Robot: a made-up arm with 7 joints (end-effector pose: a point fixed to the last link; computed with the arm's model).
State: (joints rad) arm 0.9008 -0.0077 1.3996 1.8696 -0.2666 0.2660 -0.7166
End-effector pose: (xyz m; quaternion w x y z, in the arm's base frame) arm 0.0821 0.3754 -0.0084 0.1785 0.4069 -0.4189 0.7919
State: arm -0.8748 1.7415 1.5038 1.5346 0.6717 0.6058 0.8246
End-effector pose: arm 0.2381 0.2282 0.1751 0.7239 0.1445 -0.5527 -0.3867
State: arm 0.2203 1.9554 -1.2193 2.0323 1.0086 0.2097 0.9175
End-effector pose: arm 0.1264 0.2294 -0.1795 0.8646 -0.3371 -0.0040 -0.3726
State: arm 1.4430 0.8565 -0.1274 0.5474 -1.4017 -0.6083 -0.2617
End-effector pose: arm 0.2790 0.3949 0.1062 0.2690 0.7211 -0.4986 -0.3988
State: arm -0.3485 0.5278 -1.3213 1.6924 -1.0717 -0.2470 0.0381
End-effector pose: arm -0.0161 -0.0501 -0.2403 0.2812 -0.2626 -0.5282 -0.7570
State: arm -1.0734 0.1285 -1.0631 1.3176 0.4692 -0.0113 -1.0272
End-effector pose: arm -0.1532 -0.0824 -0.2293 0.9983 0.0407 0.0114 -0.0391
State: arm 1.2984 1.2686 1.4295 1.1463 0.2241 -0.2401 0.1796
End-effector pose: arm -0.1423 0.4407 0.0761 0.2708 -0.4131 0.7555 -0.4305
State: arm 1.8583 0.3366 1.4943 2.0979 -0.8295 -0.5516 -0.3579
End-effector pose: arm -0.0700 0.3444 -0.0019 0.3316 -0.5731 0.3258 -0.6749
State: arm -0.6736 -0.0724 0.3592 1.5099 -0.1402 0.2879 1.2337
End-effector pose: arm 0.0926 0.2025 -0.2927 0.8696 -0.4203 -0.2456 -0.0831
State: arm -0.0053 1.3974 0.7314 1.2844 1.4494 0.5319 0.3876
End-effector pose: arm 0.1955 0.3707 0.1324 0.6320 -0.0969 -0.7672 0.0499
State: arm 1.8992 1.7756 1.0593 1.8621 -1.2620 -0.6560 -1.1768
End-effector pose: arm -0.2659 0.1406 0.0446 0.6804 -0.6504 -0.2885 -0.1753
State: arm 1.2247 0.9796 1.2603 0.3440 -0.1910 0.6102 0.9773
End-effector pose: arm 0.1533 0.5038 -0.0254 0.4911 -0.2618 -0.7746 0.3005
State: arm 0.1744 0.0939 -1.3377 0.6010 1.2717 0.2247 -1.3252
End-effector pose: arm 0.1020 0.0044 -0.3734 0.9044 0.4155 -0.0914 -0.0328
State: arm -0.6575 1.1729 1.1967 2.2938 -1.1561 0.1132 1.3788
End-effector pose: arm 0.1742 0.1626 0.1033 0.5348 0.6531 0.0256 -0.5356
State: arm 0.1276 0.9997 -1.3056 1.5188 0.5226 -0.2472 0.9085
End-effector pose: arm 0.1102 0.1131 -0.2973 0.6301 -0.5119 -0.1603 -0.5614
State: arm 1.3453 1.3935 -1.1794 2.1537 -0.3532 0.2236 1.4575
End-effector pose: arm 0.2211 0.0795 0.0385 0.4847 0.2469 -0.0642 -0.8366
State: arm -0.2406 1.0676 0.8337 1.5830 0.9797 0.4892 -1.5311
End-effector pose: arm 0.2037 0.3430 0.0605 0.3876 0.5945 -0.4039 0.5772
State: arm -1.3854 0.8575 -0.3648 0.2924 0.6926 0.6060 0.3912
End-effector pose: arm -0.2705 0.4100 -0.1255 0.7073 0.2161 0.6671 0.0900
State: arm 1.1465 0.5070 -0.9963 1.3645 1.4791 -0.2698 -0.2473
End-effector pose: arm 0.3213 0.0218 0.0141 0.5537 -0.3398 -0.7589 0.0452
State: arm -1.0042 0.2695 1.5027 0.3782 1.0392 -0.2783 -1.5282
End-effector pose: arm -0.3003 0.3227 -0.1992 0.1511 -0.6960 -0.3328 -0.6181
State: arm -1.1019 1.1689 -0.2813 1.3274 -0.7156 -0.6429 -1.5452
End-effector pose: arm -0.0199 0.2868 -0.2953 0.5235 0.2616 -0.6761 -0.4477
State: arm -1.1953 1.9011 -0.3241 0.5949 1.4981 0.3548 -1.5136
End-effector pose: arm 0.1231 0.4884 -0.1073 0.2436 0.9651 0.0108 -0.0952
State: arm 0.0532 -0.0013 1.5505 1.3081 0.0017 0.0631 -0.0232
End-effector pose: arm 0.0170 0.3821 -0.2185 0.5642 0.3986 -0.4250 0.5850
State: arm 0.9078 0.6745 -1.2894 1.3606 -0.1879 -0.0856 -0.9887
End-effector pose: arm 0.2979 0.0466 -0.1386 0.2896 0.3354 -0.8454 -0.2980
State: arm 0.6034 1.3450 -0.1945 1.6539 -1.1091 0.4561 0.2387
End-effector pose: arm 0.2647 0.2292 0.0861 0.3022 0.8490 -0.2342 -0.3648
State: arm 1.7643 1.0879 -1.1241 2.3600 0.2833 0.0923 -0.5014
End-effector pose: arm 0.1138 -0.0022 0.1069 0.0309 -0.1982 0.9159 0.3477
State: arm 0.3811 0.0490 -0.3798 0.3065 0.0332 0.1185 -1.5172
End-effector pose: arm 0.2231 0.1084 -0.3513 0.6624 0.6771 -0.3143 0.0630
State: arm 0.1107 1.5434 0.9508 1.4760 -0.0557 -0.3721 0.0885
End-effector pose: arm 0.1330 0.2986 0.2324 0.1195 0.6634 -0.6745 -0.3011
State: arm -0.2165 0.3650 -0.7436 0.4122 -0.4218 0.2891 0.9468
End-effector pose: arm -0.0069 0.1918 -0.4061 0.7825 -0.2474 0.3494 -0.4522
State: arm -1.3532 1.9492 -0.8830 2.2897 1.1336 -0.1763 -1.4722
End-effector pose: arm -0.1273 0.1480 -0.1617 0.8831 0.3609 0.0252 -0.2987
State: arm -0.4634 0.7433 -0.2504 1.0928 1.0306 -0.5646 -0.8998
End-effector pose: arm 0.1019 0.2597 -0.3214 0.7090 0.4228 -0.4360 0.3583
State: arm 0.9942 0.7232 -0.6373 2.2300 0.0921 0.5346 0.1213
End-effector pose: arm 0.1536 0.0099 0.1069 0.3372 0.1540 -0.8136 -0.4479
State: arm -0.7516 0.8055 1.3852 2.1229 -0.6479 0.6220 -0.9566
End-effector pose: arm 0.1415 0.2805 0.0886 0.0308 -0.9508 0.2999 -0.0719
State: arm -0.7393 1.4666 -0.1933 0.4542 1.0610 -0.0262 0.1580
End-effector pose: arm 0.0439 0.5075 -0.1263 0.8802 0.4579 -0.1221 -0.0250
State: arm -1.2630 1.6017 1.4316 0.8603 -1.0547 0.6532 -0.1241
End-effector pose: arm 0.2134 0.4383 0.0377 0.3155 0.9015 0.1365 -0.2627
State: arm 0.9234 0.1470 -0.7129 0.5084 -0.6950 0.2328 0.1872
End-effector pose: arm 0.3756 0.0895 -0.1580 0.6574 0.3350 -0.3922 -0.5494
